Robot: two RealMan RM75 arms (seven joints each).
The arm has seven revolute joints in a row. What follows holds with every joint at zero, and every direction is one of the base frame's.
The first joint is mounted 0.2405 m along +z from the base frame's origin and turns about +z.
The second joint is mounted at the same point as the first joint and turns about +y.
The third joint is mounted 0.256 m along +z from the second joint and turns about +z.
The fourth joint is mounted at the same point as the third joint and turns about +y.
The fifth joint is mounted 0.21 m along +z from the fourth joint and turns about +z.
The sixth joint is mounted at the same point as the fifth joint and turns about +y.
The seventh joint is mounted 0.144 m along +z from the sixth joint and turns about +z.
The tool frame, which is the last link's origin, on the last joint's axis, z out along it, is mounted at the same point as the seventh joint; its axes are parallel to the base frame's.
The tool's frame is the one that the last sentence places.
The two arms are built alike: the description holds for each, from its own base.
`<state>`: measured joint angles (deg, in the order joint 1, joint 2, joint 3, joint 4, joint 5, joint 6, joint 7); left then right.
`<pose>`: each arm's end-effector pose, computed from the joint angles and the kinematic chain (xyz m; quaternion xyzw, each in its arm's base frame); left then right.
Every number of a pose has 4 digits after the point. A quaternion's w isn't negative.
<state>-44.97 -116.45 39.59 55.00 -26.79 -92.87 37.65 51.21 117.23 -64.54 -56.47 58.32 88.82 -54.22</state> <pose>-0.2349 0.3886 0.0546 -0.8285 -0.5374 0.0354 0.1533 0.0917 0.3938 -0.0058 -0.9736 0.2203 0.0550 0.0236</pose>
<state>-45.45 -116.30 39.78 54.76 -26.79 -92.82 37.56 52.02 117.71 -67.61 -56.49 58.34 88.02 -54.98</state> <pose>-0.2323 0.3906 0.0547 -0.8303 -0.5346 0.0365 0.1532 0.0840 0.3901 -0.0169 -0.9798 0.1954 0.0388 0.0151</pose>
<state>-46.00 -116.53 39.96 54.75 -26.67 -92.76 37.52 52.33 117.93 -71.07 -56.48 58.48 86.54 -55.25</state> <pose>-0.2282 0.3923 0.0527 -0.8332 -0.5304 0.0374 0.1519 0.0803 0.3870 -0.0274 -0.9838 0.1772 0.0225 0.0121</pose>
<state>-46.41 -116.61 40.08 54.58 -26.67 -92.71 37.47 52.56 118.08 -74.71 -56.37 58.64 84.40 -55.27</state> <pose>-0.2254 0.3935 0.0513 -0.8350 -0.5280 0.0377 0.1504 0.0775 0.3848 -0.0380 -0.9868 0.1613 0.0074 0.0135</pose>
